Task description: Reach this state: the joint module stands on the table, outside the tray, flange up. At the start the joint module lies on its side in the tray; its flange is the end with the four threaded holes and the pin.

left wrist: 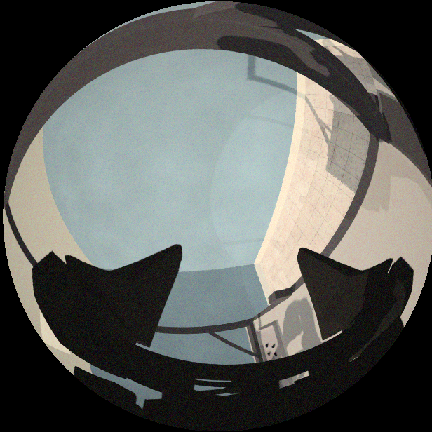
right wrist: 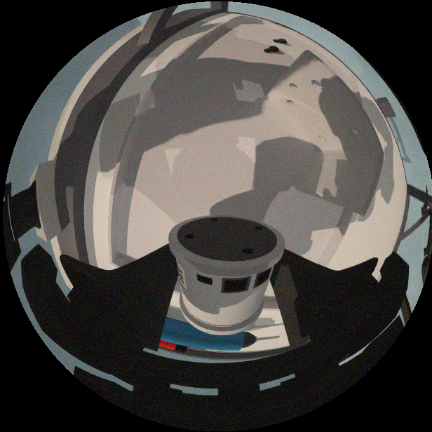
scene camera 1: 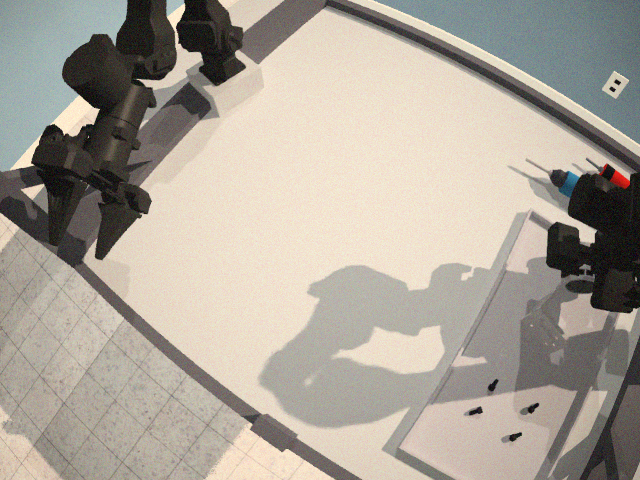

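The joint module is a pale grey cylinder with dark side windows. Its wide rimmed end, with a dark face and several holes, points toward the right wrist camera. My right gripper is shut on it, one finger at each side, at the tray's far end. The gripper hides most of the module in scene camera 1; whether it is clear of the tray floor I cannot tell. The tray is pale with low walls. My left gripper is open and empty, far left in scene camera 1.
A blue screwdriver and a red one lie on the table beyond the tray. A pale bracket with holes and several black screws are in the tray.
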